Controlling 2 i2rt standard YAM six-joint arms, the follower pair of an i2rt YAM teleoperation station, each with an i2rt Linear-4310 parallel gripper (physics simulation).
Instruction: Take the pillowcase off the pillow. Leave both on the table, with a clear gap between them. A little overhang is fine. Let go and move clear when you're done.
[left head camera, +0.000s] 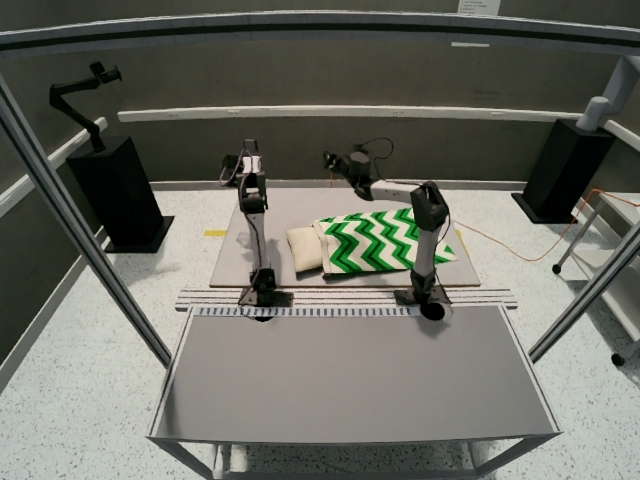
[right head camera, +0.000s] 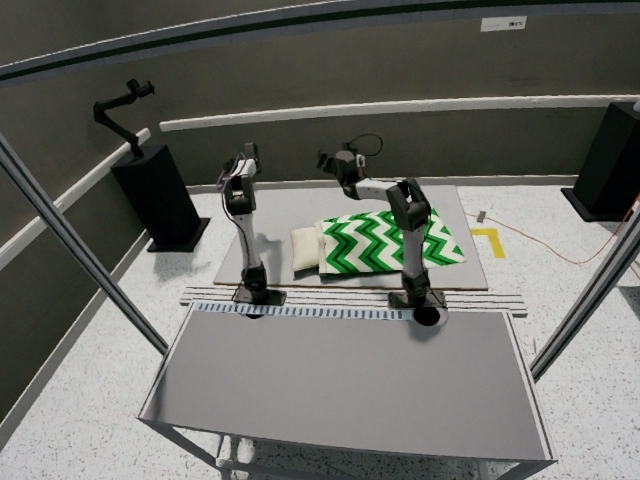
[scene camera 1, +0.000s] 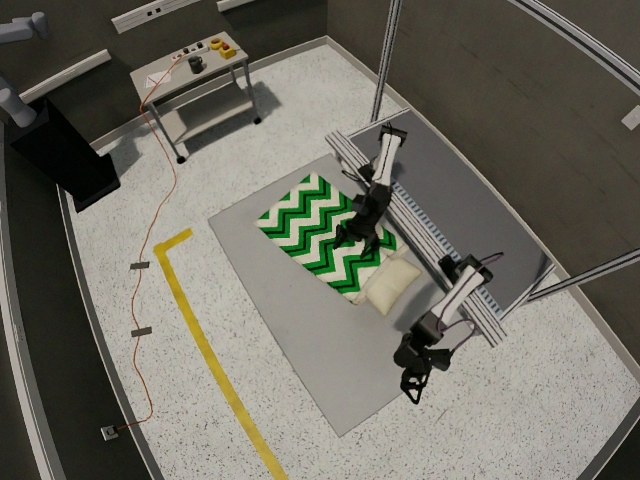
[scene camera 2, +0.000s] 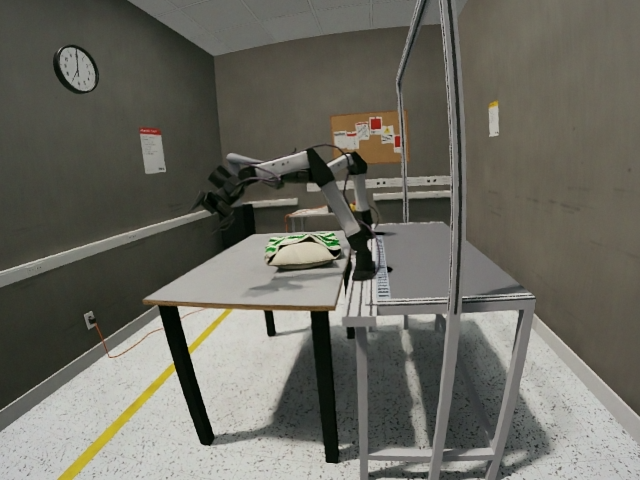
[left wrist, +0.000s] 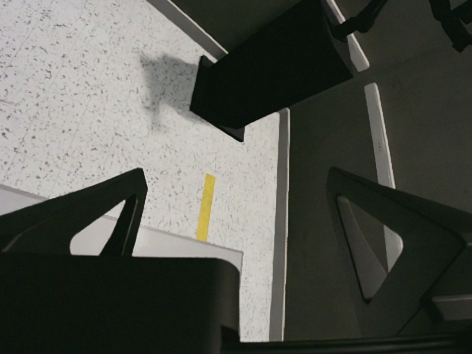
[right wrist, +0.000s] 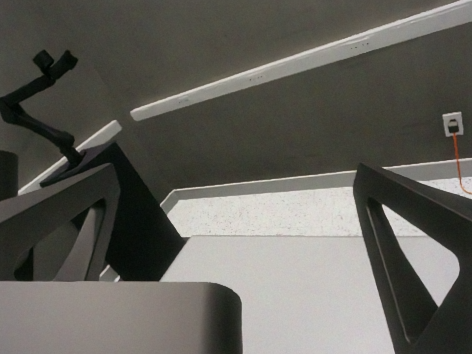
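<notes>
The cream pillow lies on the light grey table with one end sticking out of the open mouth of the green-and-white zigzag pillowcase. The rest of the pillow is hidden inside or under the case. My left gripper is open and empty, raised above the table, away from the pillow. My right gripper is open and empty, raised above the table and apart from the pillowcase.
The arm mounting rail runs along the table's near edge in the left head camera, with a dark grey bench in front. Frame posts stand at the sides. A white cart and black pedestals stand farther away.
</notes>
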